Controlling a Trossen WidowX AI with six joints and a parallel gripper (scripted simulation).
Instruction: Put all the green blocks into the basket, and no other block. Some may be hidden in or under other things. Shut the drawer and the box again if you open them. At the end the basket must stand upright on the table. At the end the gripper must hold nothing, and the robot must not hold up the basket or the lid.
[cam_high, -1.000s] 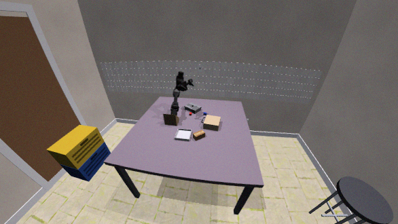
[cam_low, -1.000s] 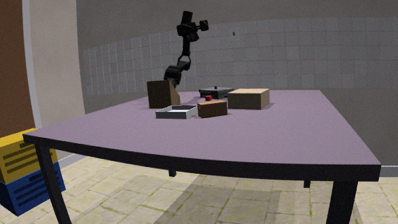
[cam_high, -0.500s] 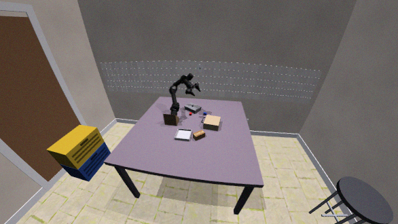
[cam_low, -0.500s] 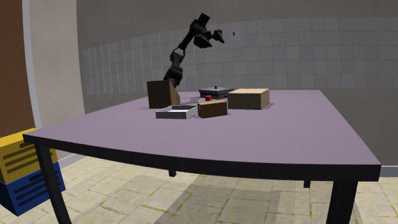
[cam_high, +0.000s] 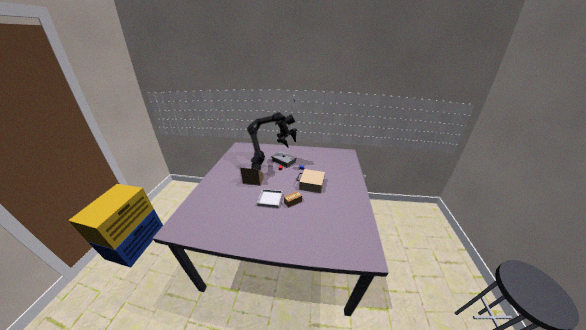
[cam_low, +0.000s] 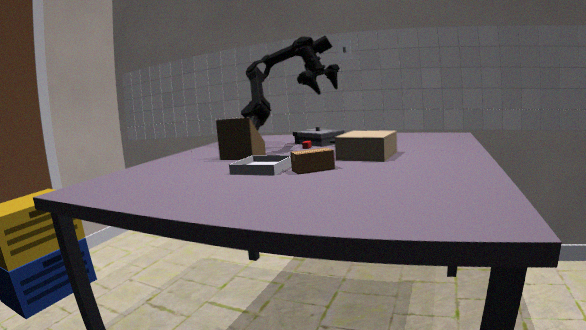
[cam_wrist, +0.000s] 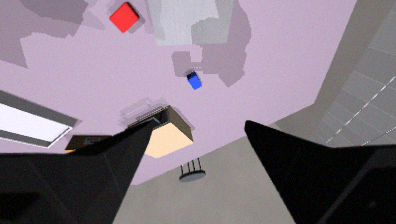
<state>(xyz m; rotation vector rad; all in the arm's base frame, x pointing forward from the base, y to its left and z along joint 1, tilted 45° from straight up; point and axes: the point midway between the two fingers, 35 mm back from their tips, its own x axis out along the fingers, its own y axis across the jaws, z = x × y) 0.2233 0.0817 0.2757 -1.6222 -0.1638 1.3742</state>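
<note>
My hand is 200 mm above the flat lid, 80 mm to the right of it and 80 mm past it. Also, from my hand: small brown box: 420 mm to the right, 210 mm below, 130 mm ahead; red block: 240 mm below, 70 mm behind, 50 mm to the right; tray: 440 mm to the right, 240 mm below, 30 mm behind.
</note>
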